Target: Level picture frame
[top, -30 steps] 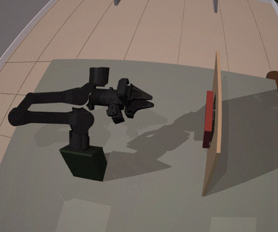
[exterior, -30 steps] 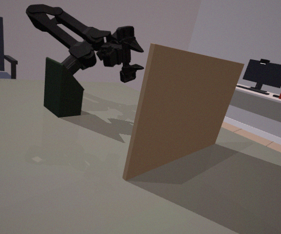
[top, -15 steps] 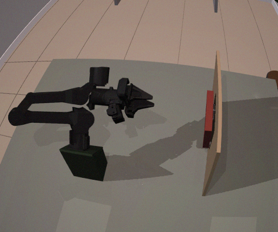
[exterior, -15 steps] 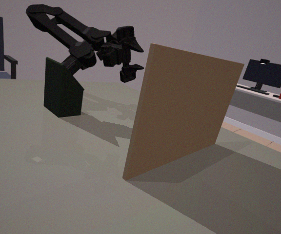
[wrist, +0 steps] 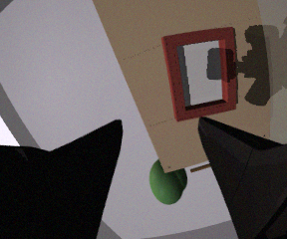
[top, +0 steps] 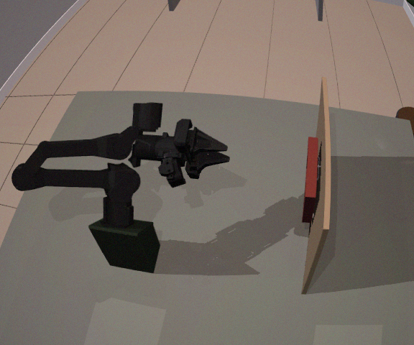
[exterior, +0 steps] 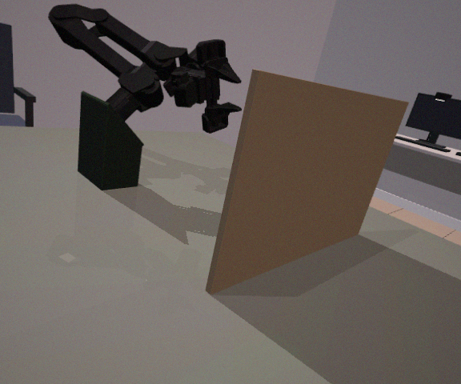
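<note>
Right now my gripper tip is 200 mm short of the red picture frame, 90 mm above it and 30 mm to the right of it. Also, from my gripper tip: tan wall board (210 mm ahead, 100 mm below, 30 mm to the left).
</note>
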